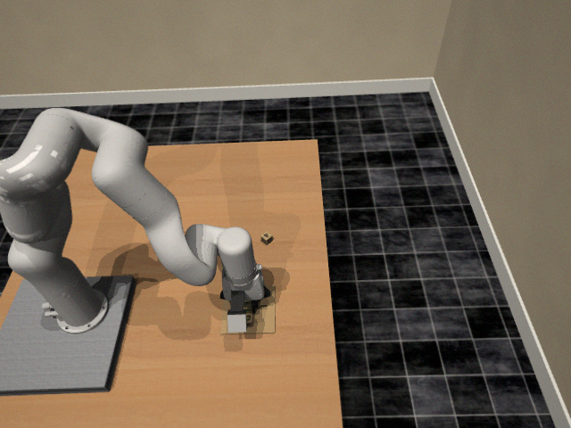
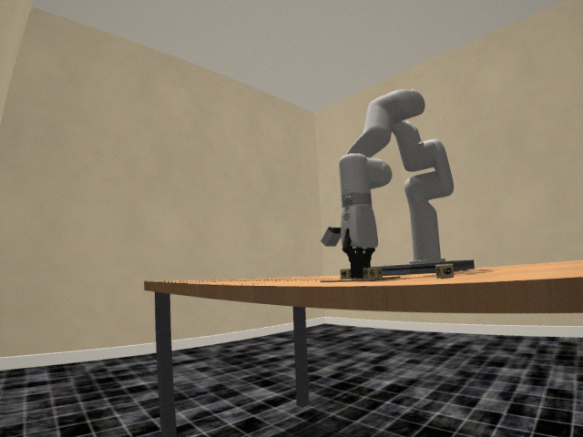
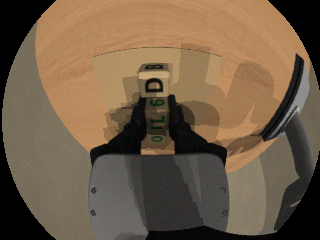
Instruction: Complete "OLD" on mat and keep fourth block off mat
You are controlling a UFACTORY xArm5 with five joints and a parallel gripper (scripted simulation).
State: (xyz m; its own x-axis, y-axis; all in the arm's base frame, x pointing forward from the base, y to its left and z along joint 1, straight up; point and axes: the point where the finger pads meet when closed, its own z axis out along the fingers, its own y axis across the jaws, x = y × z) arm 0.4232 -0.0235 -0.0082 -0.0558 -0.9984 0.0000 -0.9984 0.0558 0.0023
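Right now the tan mat is 20 mm below my hand.
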